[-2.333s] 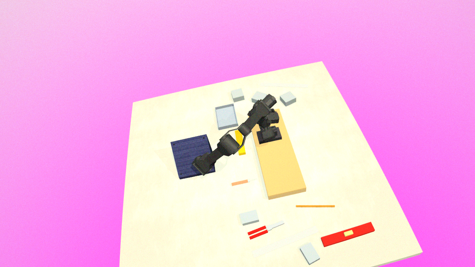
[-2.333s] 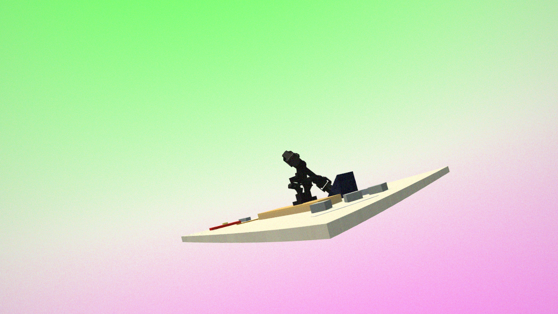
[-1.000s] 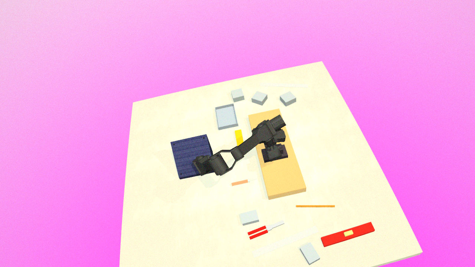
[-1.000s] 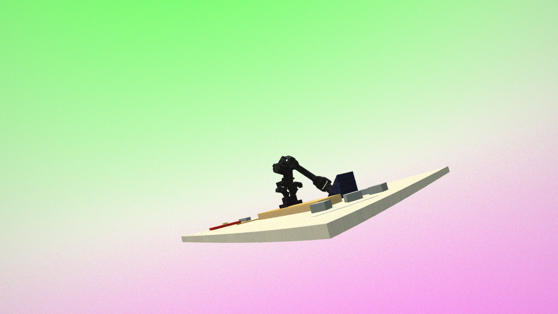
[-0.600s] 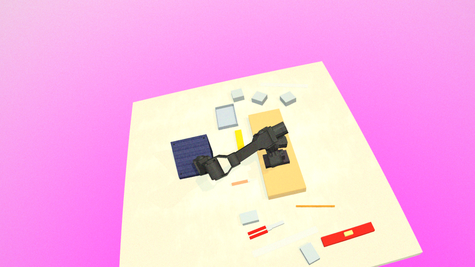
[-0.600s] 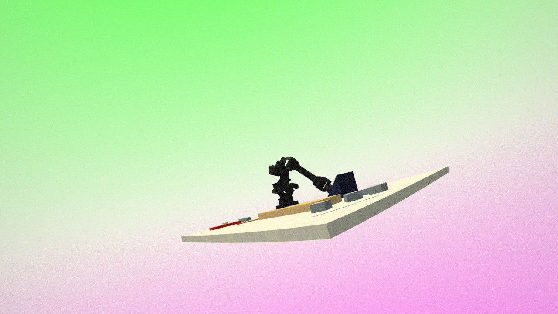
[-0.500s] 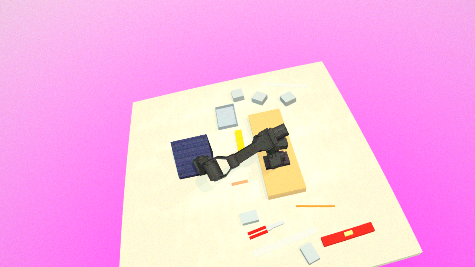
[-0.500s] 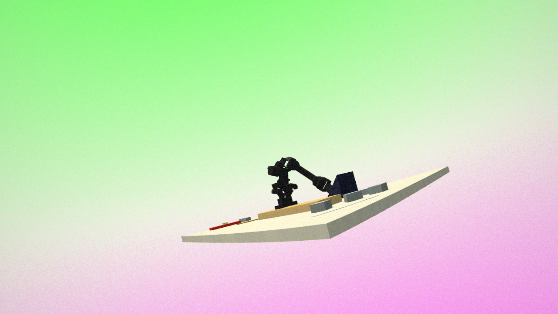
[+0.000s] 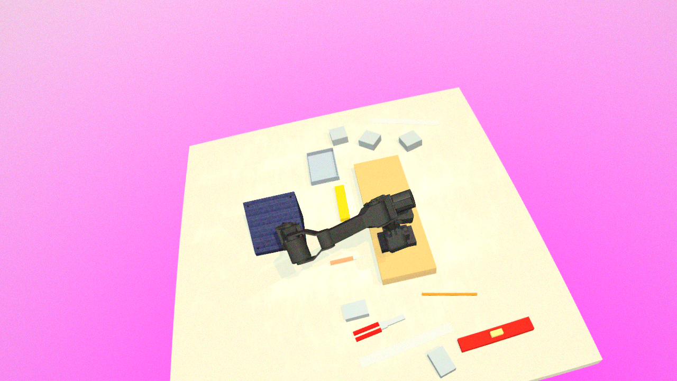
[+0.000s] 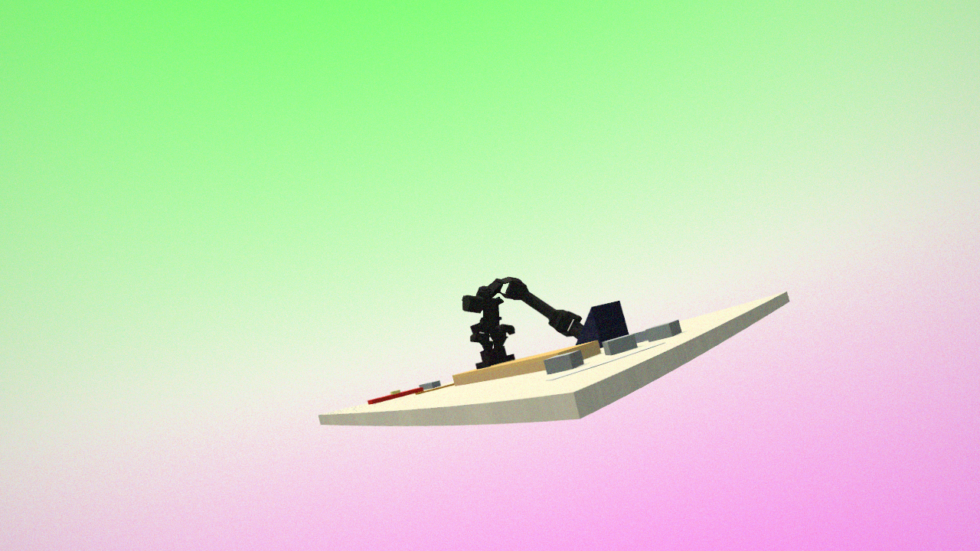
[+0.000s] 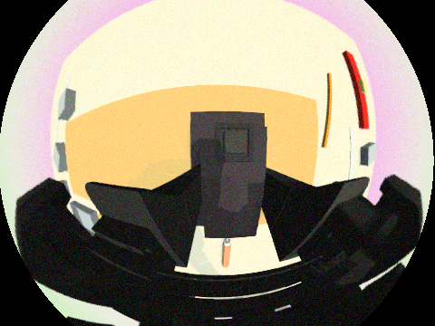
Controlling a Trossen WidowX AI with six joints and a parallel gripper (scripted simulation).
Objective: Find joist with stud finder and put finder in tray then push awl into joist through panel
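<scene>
Right now the grey tray is 190 mm behind my gripper tip, 450 mm to the left of it and 50 mm below it. Round my gripper tip: orange stick (100 mm ahead, 220 mm to the right, 60 mm below); awl (170 mm behind, 60 mm below); stud finder (10 mm ahead, 20 mm above).
</scene>
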